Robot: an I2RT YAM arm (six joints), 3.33 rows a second.
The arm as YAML. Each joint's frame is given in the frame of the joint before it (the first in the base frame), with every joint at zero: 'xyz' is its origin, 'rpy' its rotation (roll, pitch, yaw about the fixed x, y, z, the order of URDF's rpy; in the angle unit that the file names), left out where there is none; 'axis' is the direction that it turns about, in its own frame. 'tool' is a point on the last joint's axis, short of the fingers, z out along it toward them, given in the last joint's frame.
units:
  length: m
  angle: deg
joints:
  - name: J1
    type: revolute
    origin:
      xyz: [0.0, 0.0, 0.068]
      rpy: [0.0, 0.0, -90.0]
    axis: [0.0, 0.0, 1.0]
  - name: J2
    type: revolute
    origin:
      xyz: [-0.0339, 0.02, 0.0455]
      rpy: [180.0, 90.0, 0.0]
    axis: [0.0, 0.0, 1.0]
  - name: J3
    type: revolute
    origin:
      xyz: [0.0, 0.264, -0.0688]
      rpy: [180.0, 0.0, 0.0]
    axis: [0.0, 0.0, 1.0]
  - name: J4
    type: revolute
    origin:
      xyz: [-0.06, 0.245, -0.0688]
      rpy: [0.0, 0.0, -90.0]
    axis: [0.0, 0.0, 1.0]
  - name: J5
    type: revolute
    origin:
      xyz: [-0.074, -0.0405, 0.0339]
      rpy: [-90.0, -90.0, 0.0]
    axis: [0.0, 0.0, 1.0]
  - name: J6
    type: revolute
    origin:
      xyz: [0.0, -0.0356, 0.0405]
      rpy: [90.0, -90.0, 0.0]
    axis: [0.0, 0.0, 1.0]
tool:
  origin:
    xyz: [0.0, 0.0, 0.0]
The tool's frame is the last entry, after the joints.
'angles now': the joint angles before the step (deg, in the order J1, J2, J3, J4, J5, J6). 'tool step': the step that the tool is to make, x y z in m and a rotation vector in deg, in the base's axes. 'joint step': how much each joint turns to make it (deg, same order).
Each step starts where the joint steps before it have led.
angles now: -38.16, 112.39, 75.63, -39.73, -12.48, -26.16
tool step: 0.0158, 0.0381, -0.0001, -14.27, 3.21, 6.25
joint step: 7.45, -3.35, -5.21, 7.04, 13.36, -2.66
